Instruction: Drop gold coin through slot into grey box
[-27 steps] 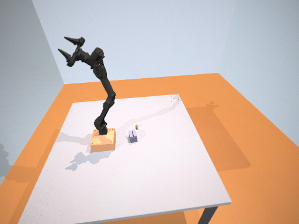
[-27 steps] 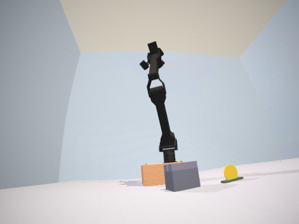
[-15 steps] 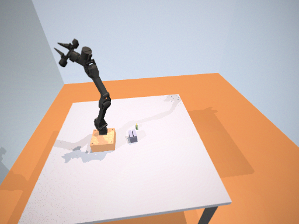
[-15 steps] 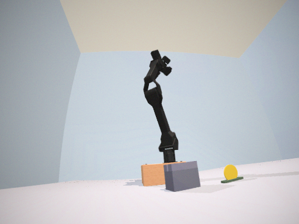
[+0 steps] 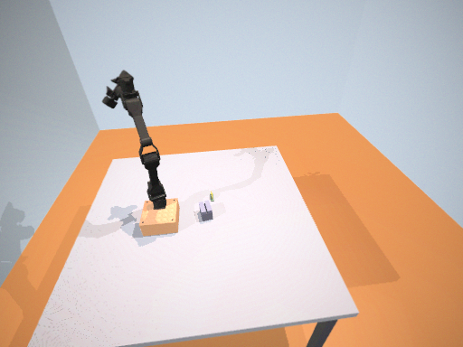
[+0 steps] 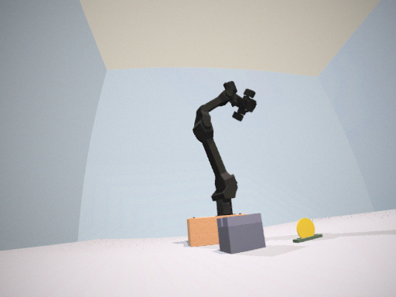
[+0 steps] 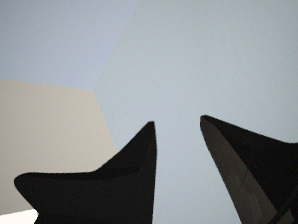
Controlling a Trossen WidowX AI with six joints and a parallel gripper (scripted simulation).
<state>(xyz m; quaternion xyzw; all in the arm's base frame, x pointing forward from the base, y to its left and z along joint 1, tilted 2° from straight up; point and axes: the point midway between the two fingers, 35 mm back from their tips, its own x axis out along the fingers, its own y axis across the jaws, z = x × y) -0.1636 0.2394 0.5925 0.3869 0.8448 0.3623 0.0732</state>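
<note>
The gold coin lies 66 cm below my gripper tip, 46 cm ahead of it and 15 cm to the right of it.
</note>
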